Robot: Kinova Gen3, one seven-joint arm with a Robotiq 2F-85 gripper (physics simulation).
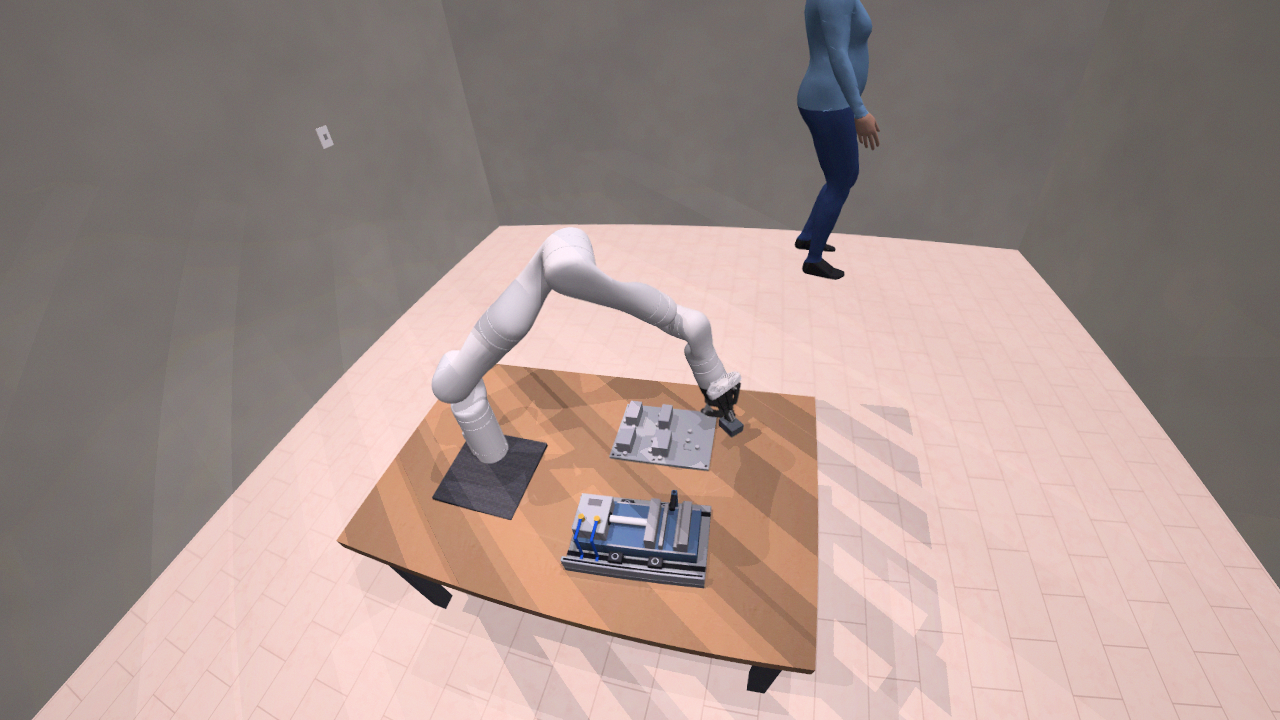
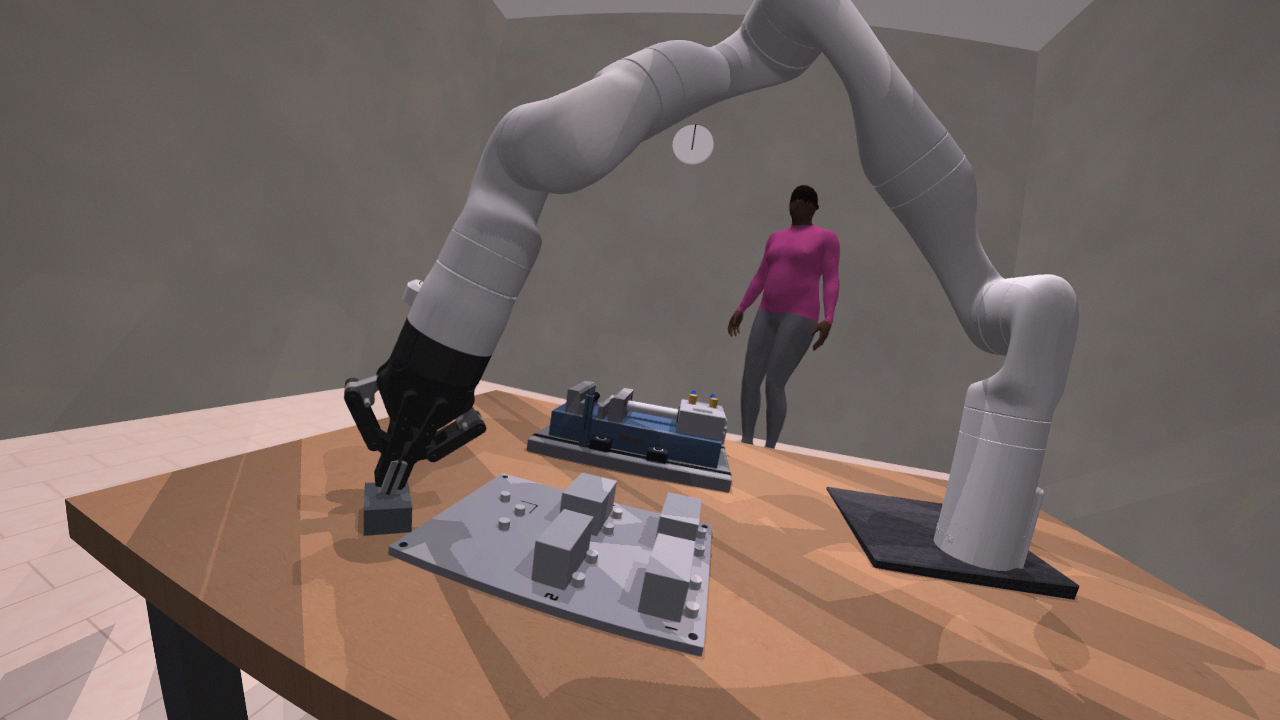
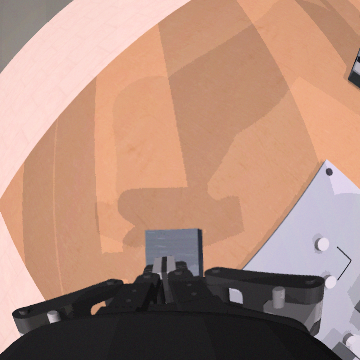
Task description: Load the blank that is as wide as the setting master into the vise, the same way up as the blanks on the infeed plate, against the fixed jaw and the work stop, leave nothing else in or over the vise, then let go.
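Pixels of known places: gripper, fingertip midpoint: point(image 1: 731, 419) point(image 2: 385, 489) point(image 3: 166, 269); arm's base at its link origin: point(image 1: 492, 449) point(image 2: 972, 551).
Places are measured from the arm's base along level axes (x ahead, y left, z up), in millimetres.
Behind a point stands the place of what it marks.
Note:
My gripper point(image 1: 726, 419) @[x 609, y 229, z 18 mm] point(image 2: 392, 483) @[x 609, y 229, z 18 mm] point(image 3: 166, 269) @[x 609, y 229, z 18 mm] is shut and empty; its fingertips are at the top of a dark grey block point(image 1: 733, 429) @[x 619, y 201, z 12 mm] point(image 2: 387, 517) @[x 589, y 245, z 3 mm] point(image 3: 172, 242) @[x 621, y 214, z 12 mm], and contact is hard to tell. The block lies on the table beside the infeed plate point(image 1: 680, 460) @[x 503, y 89, z -5 mm] point(image 2: 456, 543) @[x 525, y 231, z -5 mm] point(image 3: 295, 250) @[x 548, y 153, z -5 mm]. Several grey blanks point(image 1: 660, 444) @[x 450, y 101, z 31 mm] point(image 2: 562, 548) @[x 425, y 238, z 31 mm] stand on the plate; their widths are hard to compare. The blue vise point(image 1: 629, 540) @[x 458, y -175, z 47 mm] point(image 2: 626, 436) @[x 469, y -81, z 30 mm] has a moving jaw point(image 1: 655, 523) @[x 508, y -141, z 82 mm] and a fixed jaw point(image 1: 683, 526) @[x 565, y -136, z 83 mm], with no block visible between them. The dark work stop point(image 1: 673, 499) @[x 530, y -77, z 83 mm] point(image 2: 588, 419) @[x 523, y -55, z 50 mm] stands upright beside the jaws.
The vise stands on a grey base point(image 1: 635, 573) @[x 488, y -235, z 28 mm] point(image 2: 626, 465) @[x 454, y -48, z -2 mm]. Its grey end housing point(image 1: 592, 516) @[x 375, y -158, z 83 mm] point(image 2: 701, 419) @[x 367, y -104, z 74 mm] carries blue hoses. Small pins point(image 2: 503, 523) @[x 505, y 189, z 2 mm] point(image 3: 322, 244) @[x 536, y 136, z 3 mm] stick up from the infeed plate. The arm stands on a dark base plate point(image 1: 474, 490) @[x 18, y -130, z -4 mm] point(image 2: 868, 528) @[x 126, y -21, z -4 mm].

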